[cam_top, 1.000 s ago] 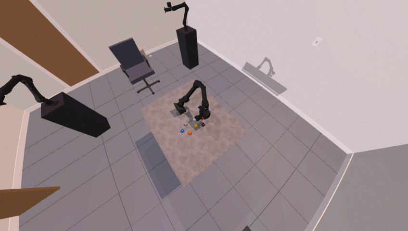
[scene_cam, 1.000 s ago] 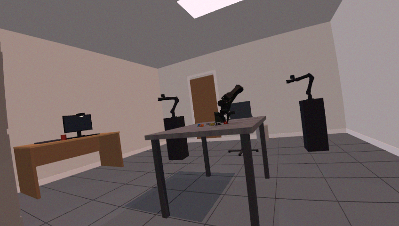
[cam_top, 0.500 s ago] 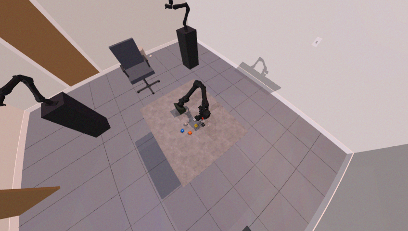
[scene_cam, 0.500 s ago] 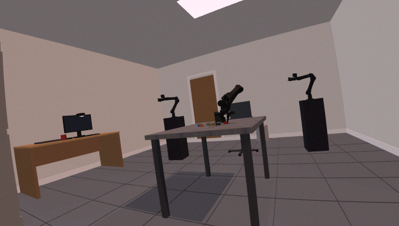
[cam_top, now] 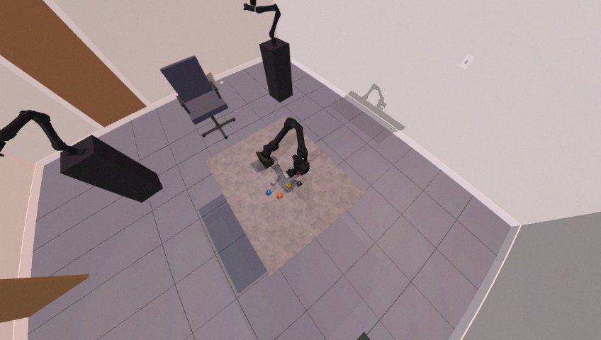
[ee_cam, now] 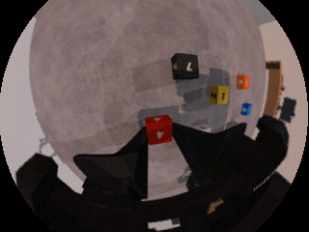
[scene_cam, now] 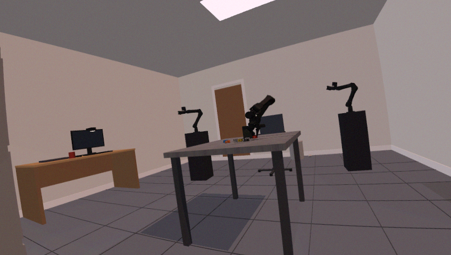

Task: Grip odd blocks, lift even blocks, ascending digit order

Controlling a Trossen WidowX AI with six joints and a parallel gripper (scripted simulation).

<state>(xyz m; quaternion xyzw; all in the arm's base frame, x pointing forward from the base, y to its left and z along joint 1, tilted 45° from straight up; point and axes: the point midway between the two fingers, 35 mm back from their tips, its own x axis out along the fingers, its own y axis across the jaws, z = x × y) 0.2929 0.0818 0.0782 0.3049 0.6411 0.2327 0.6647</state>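
My gripper tip is 3 cm past the blue block, 28 cm to the left of it and 1 cm above it. From my gripper tip the other things lie so: yellow block (3 cm ahead, 12 cm to the right, 1 cm below); red block (right at my gripper tip); dark grey block (7 cm ahead, 5 cm to the right, 1 cm below).
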